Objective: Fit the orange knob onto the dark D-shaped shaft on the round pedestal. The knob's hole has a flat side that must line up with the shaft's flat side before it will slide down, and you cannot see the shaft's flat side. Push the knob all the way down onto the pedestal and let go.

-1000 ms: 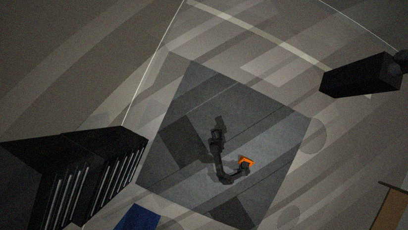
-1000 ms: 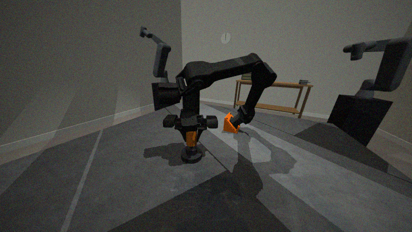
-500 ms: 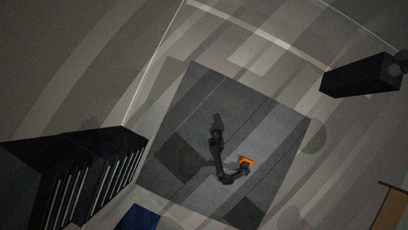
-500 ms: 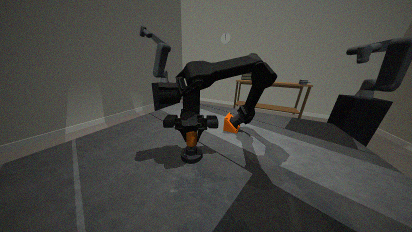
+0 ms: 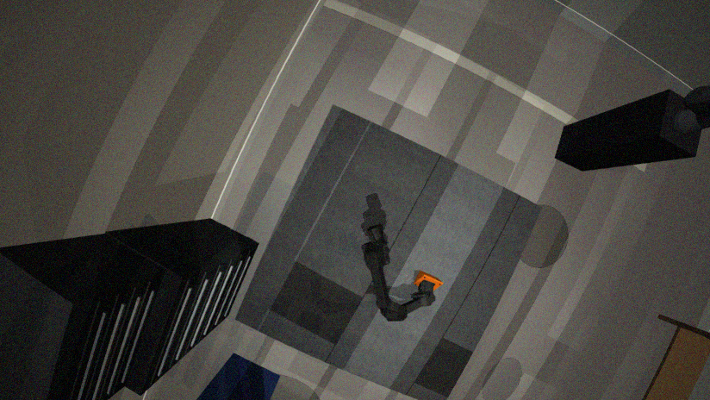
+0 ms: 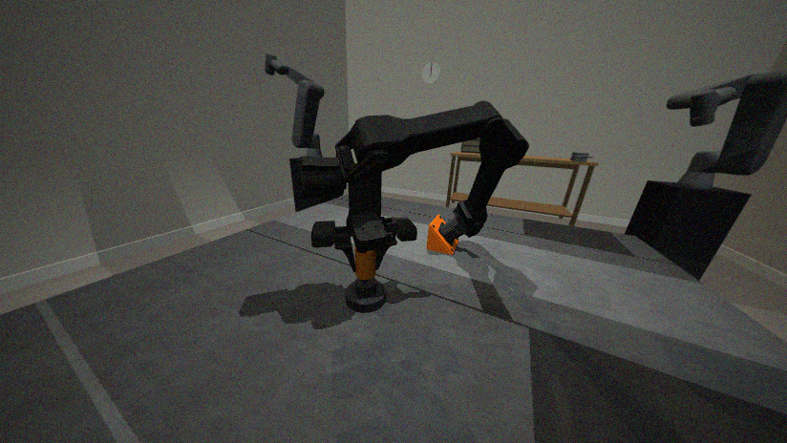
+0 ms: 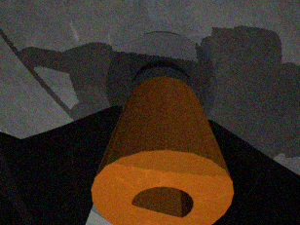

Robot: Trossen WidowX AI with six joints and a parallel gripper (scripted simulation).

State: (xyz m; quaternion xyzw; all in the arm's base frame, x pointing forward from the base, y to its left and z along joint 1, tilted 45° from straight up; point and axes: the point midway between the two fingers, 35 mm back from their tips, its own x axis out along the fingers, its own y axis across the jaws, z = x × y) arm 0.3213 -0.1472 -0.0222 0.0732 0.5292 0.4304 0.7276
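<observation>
Now: gripper tip 20 mm below the orange knob. Round my gripper tip: dark pedestal 40 mm below.
</observation>
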